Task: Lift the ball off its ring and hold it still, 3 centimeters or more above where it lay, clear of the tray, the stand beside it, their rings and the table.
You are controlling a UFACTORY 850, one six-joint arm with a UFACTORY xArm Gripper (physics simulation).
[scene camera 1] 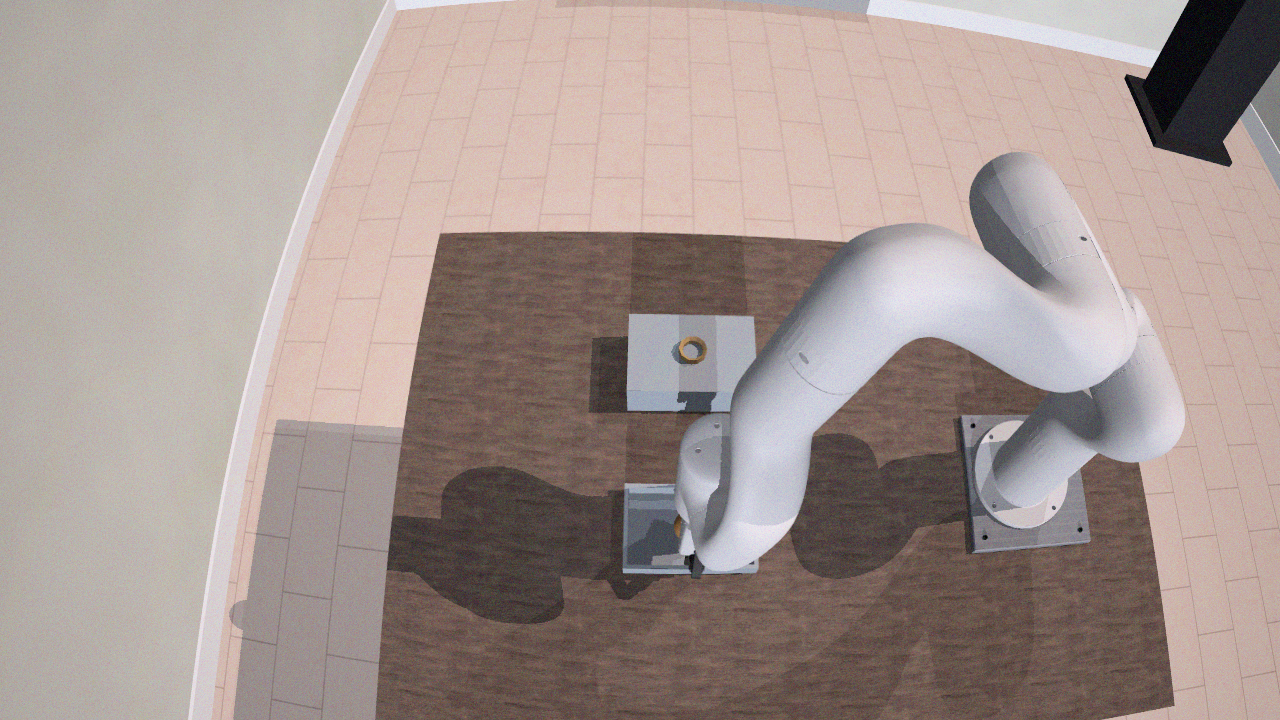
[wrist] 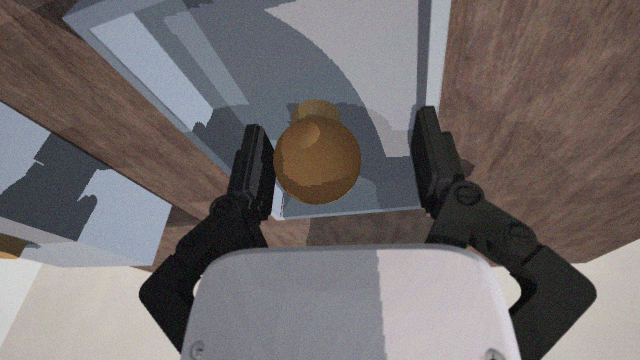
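Note:
The orange-brown ball [scene camera 1: 677, 526] [wrist: 317, 160] is at the tray [scene camera 1: 624, 537] [wrist: 439, 55]; the arm partly hides it in the scene view. Its ring [wrist: 316, 108] shows just behind the ball in the wrist view; whether they touch is hidden. My gripper [scene camera 1: 690, 551] [wrist: 338, 133] is open, with a finger on each side of the ball. The ball is close to the left finger in the wrist view, with a wide gap to the right finger. The stand [scene camera 1: 650, 362] [wrist: 125, 215] is a separate pale block with an empty ring [scene camera 1: 682, 350] on top.
The brown table [scene camera 1: 510, 358] [wrist: 530, 100] lies under the tray and stand. The stand is beyond the tray's upper side in the scene view. The arm's base plate [scene camera 1: 1029, 538] is at the right. A black post [scene camera 1: 1194, 80] stands on the floor at the upper right.

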